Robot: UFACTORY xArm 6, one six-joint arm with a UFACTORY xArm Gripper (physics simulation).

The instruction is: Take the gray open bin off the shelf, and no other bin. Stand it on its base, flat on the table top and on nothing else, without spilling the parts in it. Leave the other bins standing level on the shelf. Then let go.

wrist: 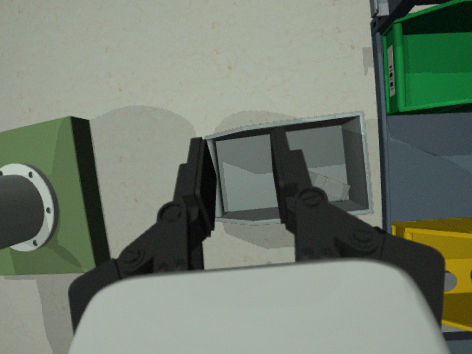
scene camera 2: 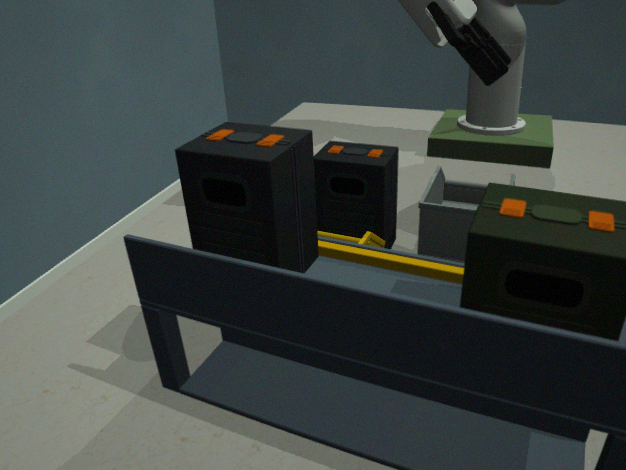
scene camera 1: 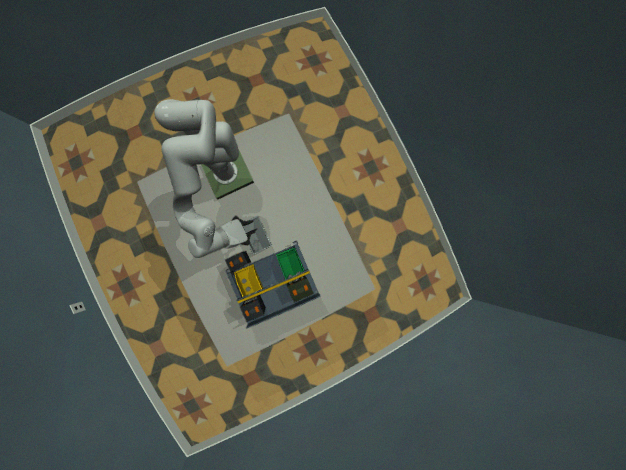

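Pixels of known places: gripper, fingertip midpoint: (wrist: 240, 153) (scene camera 2: 500, 73) (scene camera 1: 253, 226); arm's base, link origin: (wrist: 24, 207) (scene camera 2: 490, 125) (scene camera 1: 225, 172).
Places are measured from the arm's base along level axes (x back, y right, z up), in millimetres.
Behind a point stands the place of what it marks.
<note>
The gray open bin (scene camera 1: 264, 233) {z -30, x -364, y -99 mm} (scene camera 2: 440, 230) {z 8, x -447, y -45 mm} (wrist: 325, 145) {z -30, x -415, y -89 mm} stands upright on the table top, between the shelf and the robot base, apart from the shelf. A gray block (wrist: 331, 187) {z -15, x -421, y -38 mm} lies inside it. My gripper (scene camera 1: 253, 232) {z 174, x -332, y -73 mm} (scene camera 2: 498, 73) {z 174, x -332, y -73 mm} (wrist: 240, 153) {z 174, x -332, y -73 mm} is partly open and empty, above the bin in scene camera 2. In the wrist view its fingers appear on either side of the bin's low left rim, one over the inside. The green bin (scene camera 1: 289, 260) {z -24, x -540, y -181 mm} (wrist: 435, 65) {z -24, x -545, y -188 mm} and the yellow bin (scene camera 1: 243, 274) {z -24, x -536, y 70 mm} (wrist: 425, 250) stand on the shelf (scene camera 1: 283, 310) {z 107, x -748, y -79 mm} (scene camera 2: 303, 313) {z 99, x -757, y -44 mm} (wrist: 422, 185) {z -27, x -536, y -41 mm}.
Two black cases (scene camera 1: 252, 309) {z 189, x -678, y 41 mm} (scene camera 2: 242, 177) {z 173, x -720, y 25 mm} stand at the shelf's yellow-bin end, one behind the yellow rail (scene camera 1: 273, 286) {z 78, x -628, y -68 mm} (scene camera 2: 404, 262) {z 79, x -637, y -71 mm}, one beside the shelf's front. A dark green case (scene camera 1: 300, 289) {z 166, x -666, y -185 mm} (scene camera 2: 546, 252) {z 159, x -710, y -186 mm} stands behind the green bin. The green robot base (scene camera 2: 490, 150) {z -11, x -101, y -25 mm} (wrist: 75, 200) {z 3, x -90, y -14 mm} is across from the shelf.
</note>
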